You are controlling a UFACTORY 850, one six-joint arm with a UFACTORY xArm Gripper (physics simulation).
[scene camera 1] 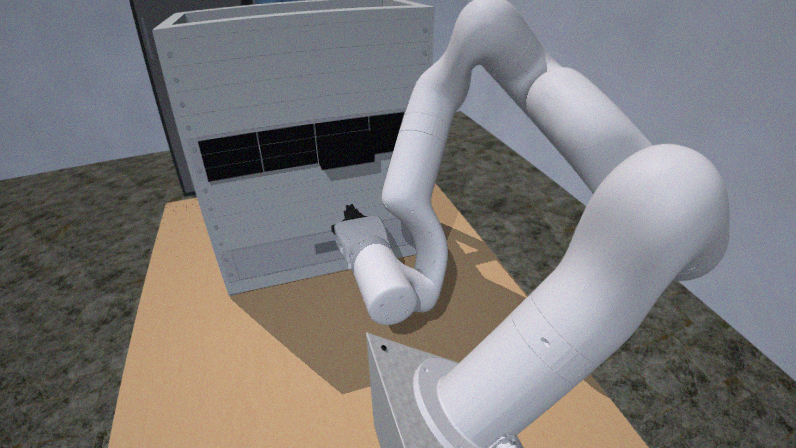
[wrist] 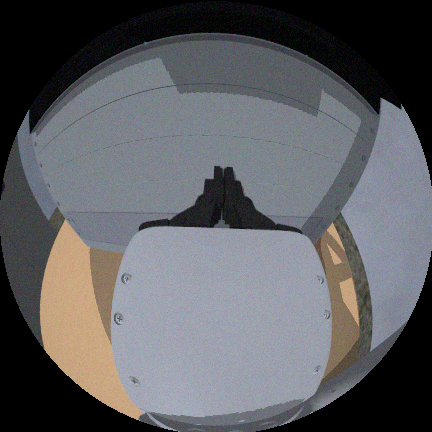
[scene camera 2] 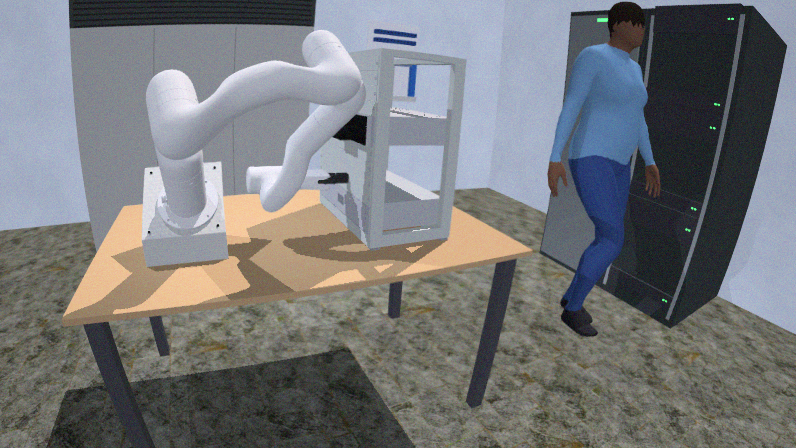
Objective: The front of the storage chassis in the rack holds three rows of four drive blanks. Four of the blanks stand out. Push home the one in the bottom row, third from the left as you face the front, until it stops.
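Note:
You'd see my gripper (scene camera 2: 347, 177) here, and there's my gripper (wrist: 221, 179) as well. There's also a grey rack (scene camera 1: 284, 120). That same grey rack (wrist: 130, 138) is visible from the wrist, and you can find the grey rack (scene camera 2: 374, 199) from another camera too.

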